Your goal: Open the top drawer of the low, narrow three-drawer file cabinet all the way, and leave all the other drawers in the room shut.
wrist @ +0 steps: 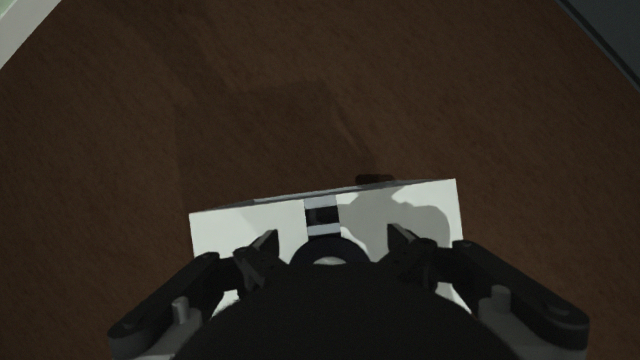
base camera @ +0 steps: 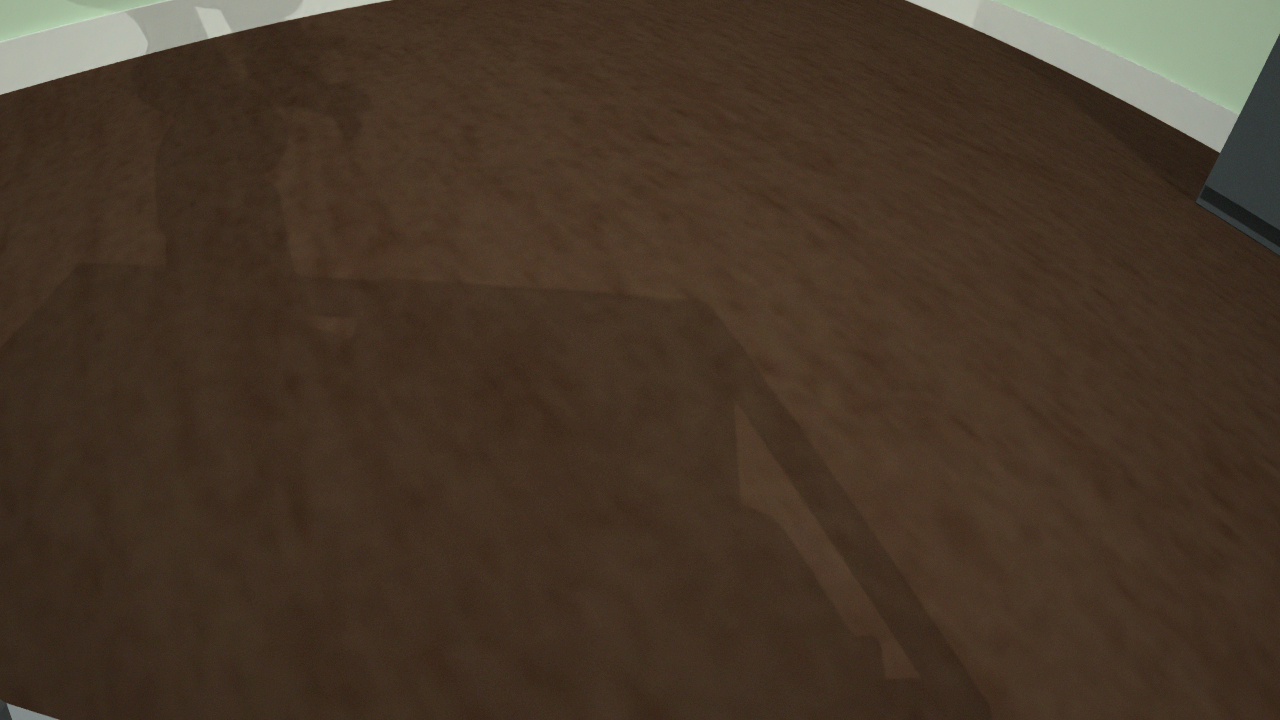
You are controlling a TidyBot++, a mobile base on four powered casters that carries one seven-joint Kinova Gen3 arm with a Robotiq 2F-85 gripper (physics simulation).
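Places are measured from the arm's base along level axes (x ahead, y left, z up), in millimetres.
Where they show: gripper, between the fingertips: (wrist: pixel 332 238).
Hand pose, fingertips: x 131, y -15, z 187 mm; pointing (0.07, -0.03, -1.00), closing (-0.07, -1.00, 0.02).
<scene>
After its pixels a point has its place.
My gripper (wrist: pixel 332 238) {x 131, y -14, z 187 mm} is open and empty, its two fingers wide apart above the white top of my own base in the wrist view. A dark grey piece of furniture (base camera: pixel 1253 170) {x 928, y -910, z -299 mm} (wrist: pixel 612 30) {x 592, y -1149, z -325 mm} is cut off by the right edge of the base camera view and by the top right corner of the wrist view. It stands apart from my gripper. Only its lower part shows in the base camera view, and no drawer front or handle can be made out. I cannot tell whether it is the three-drawer file cabinet.
My base's white top (wrist: pixel 240 225) lies under the gripper. The brown floor (base camera: pixel 626 179) {x 766, y 17, z -397 mm} (wrist: pixel 100 175) {x 327, y 907, z -397 mm} carries shadows of the robot. Green walls (base camera: pixel 1127 44) {x 1547, y -1048, z -277 mm} with a pale baseboard (base camera: pixel 80 53) {x 1155, y 1032, z -363 mm} (wrist: pixel 22 22) {x 1036, y 1194, z -357 mm} stand at the back left and back right.
</scene>
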